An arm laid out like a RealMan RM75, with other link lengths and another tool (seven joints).
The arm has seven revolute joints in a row. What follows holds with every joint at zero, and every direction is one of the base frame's. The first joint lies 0.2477 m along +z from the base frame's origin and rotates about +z. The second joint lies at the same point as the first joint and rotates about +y. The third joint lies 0.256 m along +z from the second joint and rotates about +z. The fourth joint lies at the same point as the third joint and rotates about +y. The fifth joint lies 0.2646 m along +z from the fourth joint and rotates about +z. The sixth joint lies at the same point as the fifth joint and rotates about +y. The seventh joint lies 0.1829 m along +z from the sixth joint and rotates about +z. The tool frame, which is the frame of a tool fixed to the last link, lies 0.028 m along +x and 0.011 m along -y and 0.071 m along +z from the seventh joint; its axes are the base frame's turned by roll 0, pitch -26 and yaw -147 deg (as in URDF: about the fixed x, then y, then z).
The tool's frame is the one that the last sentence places.
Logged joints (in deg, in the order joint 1, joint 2, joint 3, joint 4, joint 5, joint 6, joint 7), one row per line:
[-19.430, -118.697, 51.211, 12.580, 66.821, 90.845, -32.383]
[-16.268, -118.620, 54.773, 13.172, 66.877, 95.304, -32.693]
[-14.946, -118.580, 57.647, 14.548, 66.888, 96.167, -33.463]
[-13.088, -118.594, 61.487, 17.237, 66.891, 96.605, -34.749]
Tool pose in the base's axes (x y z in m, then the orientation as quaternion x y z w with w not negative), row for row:
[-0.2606, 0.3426, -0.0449, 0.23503, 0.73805, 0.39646, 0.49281]
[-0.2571, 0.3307, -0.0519, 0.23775, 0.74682, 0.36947, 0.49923]
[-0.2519, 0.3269, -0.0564, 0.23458, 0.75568, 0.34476, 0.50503]
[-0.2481, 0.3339, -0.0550, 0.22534, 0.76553, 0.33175, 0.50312]
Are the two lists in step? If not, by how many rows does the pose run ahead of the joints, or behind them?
The pose runs 2 rows ahead of the joints: the pose in row i belongs to the joints in row i + 2.
